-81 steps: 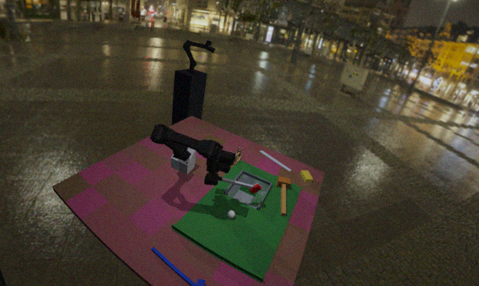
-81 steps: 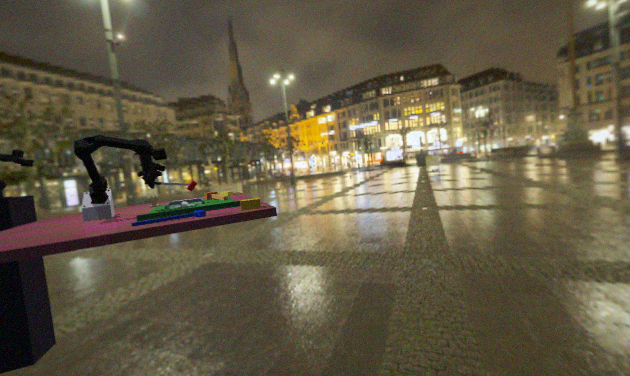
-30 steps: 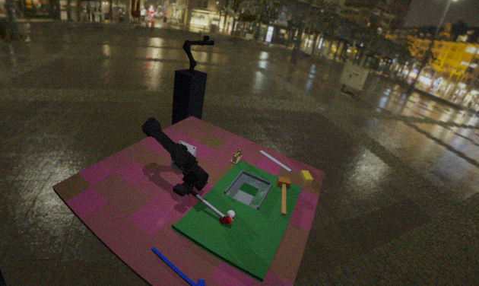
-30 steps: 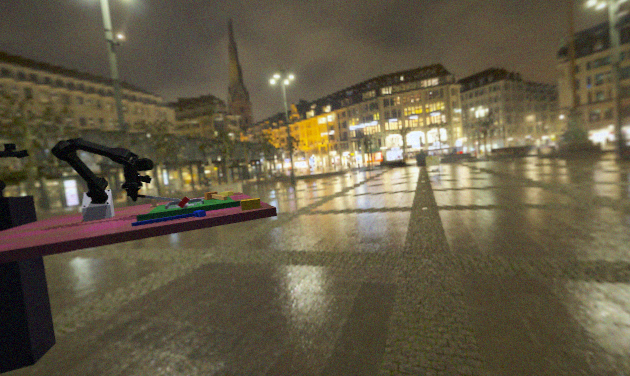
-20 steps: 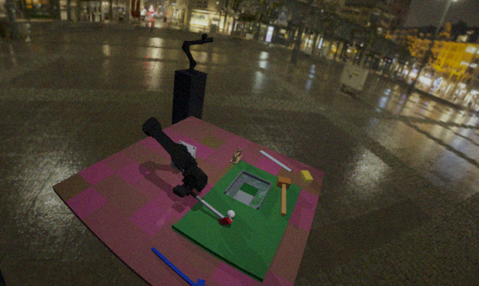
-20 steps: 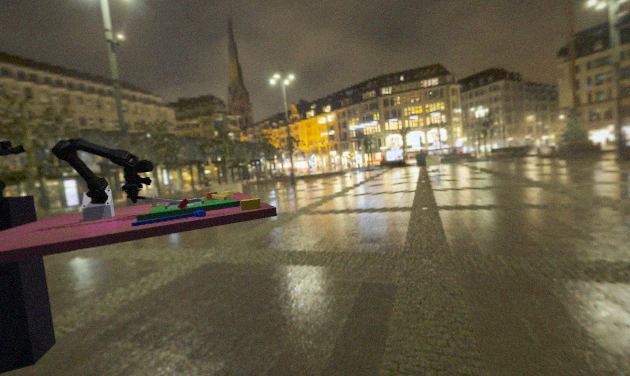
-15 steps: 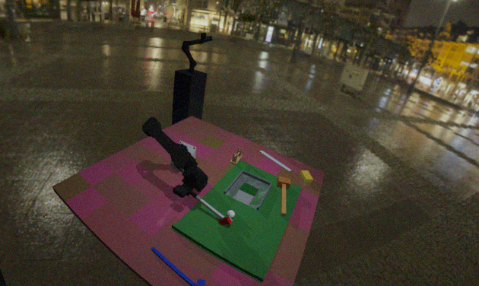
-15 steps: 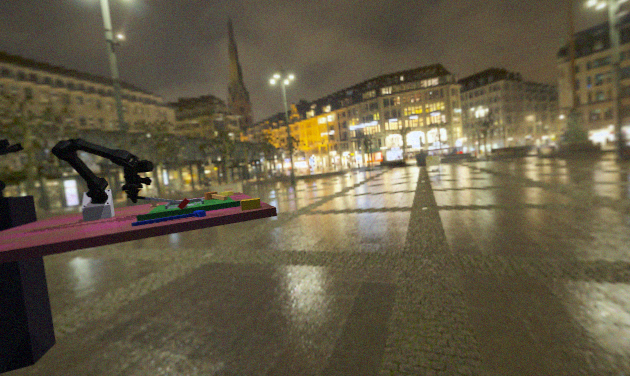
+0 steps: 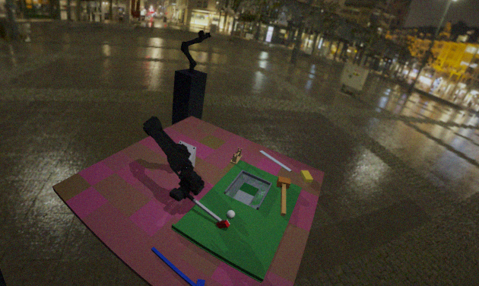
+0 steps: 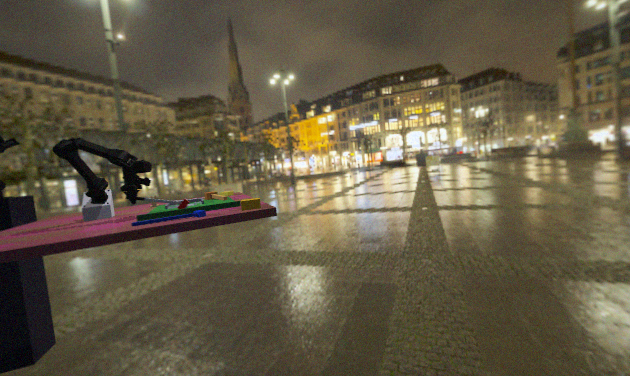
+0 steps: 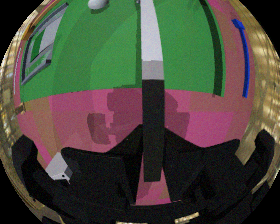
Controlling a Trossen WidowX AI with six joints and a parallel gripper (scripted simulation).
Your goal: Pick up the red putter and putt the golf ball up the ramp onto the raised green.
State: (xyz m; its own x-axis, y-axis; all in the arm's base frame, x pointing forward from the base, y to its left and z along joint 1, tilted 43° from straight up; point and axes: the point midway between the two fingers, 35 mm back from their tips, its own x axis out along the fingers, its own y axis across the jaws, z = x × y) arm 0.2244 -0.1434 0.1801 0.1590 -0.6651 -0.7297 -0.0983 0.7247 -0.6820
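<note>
The red putter lies 12 cm ahead of my gripper tip and 2 cm to the left of it. Round my gripper tip: white golf ball: 22 cm ahead, 11 cm to the left, 5 cm below; then green mat: 25 cm ahead, 24 cm to the left, 7 cm below; then blue stick: 22 cm ahead, 28 cm to the right, 6 cm below.
</note>
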